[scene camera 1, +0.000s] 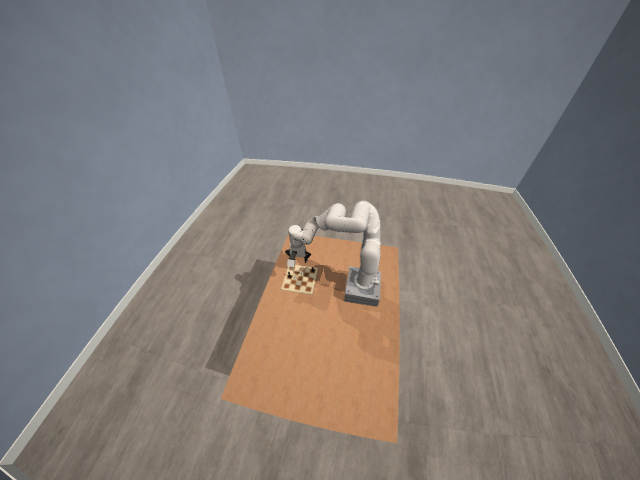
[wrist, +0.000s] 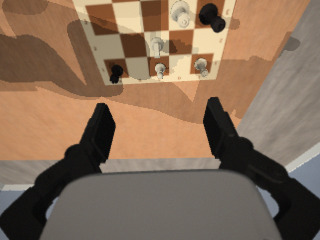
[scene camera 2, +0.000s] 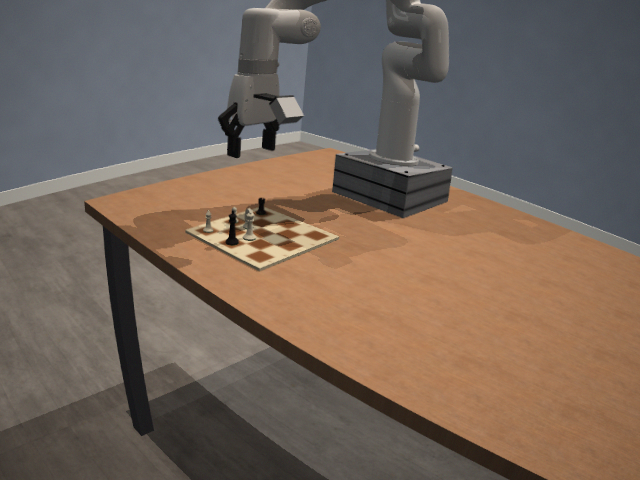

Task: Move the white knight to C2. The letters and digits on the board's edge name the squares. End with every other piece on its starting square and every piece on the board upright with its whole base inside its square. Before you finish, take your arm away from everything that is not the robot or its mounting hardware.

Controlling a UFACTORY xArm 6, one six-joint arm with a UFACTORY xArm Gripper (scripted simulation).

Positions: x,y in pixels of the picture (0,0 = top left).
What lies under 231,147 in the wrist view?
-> My gripper.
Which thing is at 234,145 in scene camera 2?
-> My gripper.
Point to a chessboard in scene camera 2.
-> At 279,237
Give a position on a chessboard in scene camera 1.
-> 304,283
